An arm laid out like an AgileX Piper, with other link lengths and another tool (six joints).
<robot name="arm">
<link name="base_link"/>
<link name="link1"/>
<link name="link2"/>
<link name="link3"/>
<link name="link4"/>
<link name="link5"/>
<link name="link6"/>
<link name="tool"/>
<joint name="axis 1" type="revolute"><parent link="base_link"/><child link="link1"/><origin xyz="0 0 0.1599" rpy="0 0 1.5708"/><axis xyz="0 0 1"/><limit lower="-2.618" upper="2.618"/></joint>
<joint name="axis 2" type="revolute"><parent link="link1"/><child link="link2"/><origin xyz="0 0 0" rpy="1.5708 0 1.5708"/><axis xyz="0 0 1"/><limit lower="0" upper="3.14"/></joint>
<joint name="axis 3" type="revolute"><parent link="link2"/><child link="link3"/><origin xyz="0.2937 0.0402 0" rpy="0 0 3.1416"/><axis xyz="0 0 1"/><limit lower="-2.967" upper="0"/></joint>
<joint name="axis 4" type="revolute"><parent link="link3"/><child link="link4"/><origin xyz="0.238 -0.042 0" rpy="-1.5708 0 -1.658"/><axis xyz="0 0 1"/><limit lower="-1.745" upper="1.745"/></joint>
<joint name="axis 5" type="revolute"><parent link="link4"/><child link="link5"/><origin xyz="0 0 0" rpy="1.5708 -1.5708 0"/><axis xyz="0 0 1"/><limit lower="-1.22" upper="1.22"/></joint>
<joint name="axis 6" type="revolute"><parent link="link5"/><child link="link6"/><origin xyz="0.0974 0 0" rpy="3.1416 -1.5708 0"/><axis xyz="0 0 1"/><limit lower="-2.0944" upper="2.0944"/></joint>
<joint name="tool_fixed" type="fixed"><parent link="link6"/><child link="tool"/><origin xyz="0.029 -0.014 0.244" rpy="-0.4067 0 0.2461"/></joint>
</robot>
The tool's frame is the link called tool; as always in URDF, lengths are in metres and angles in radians.
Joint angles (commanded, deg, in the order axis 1, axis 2, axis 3, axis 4, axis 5, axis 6), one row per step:
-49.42 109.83 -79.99 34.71 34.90 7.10
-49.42 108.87 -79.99 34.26 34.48 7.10
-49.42 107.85 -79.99 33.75 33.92 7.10
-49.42 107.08 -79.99 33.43 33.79 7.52
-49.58 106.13 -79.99 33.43 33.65 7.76
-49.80 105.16 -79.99 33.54 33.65 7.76
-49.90 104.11 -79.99 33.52 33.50 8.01
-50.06 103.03 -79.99 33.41 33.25 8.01
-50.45 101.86 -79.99 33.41 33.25 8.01
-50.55 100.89 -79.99 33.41 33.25 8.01
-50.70 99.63 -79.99 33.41 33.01 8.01
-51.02 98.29 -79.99 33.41 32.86 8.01
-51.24 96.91 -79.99 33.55 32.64 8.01
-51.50 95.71 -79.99 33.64 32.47 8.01
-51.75 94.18 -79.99 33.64 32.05 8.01
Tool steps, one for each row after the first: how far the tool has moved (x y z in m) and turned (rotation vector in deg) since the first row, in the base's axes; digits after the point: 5 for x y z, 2 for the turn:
-0.00001 -0.00355 0.00914 -1.32 -0.46 -0.03
-0.00008 -0.00784 0.01918 -2.84 -0.98 -0.12
-0.00024 -0.00952 0.02641 -3.45 -1.40 -0.38
-0.00057 -0.01215 0.03609 -4.14 -2.13 -0.80
-0.00127 -0.01421 0.04580 -4.81 -2.83 -1.07
-0.00149 -0.01620 0.05651 -5.58 -3.61 -1.44
-0.00240 -0.01904 0.06754 -6.66 -4.33 -1.69
-0.00479 -0.02214 0.07901 -7.56 -5.07 -2.09
-0.00554 -0.02278 0.08852 -8.31 -5.69 -2.20
-0.00664 -0.02478 0.10161 -9.45 -6.59 -2.49
-0.00907 -0.02741 0.11523 -10.61 -7.49 -2.89
-0.01078 -0.02911 0.12979 -11.75 -8.56 -3.29
-0.01298 -0.03082 0.14232 -12.76 -9.44 -3.67
-0.01573 -0.03315 0.15876 -14.26 -10.57 -4.16

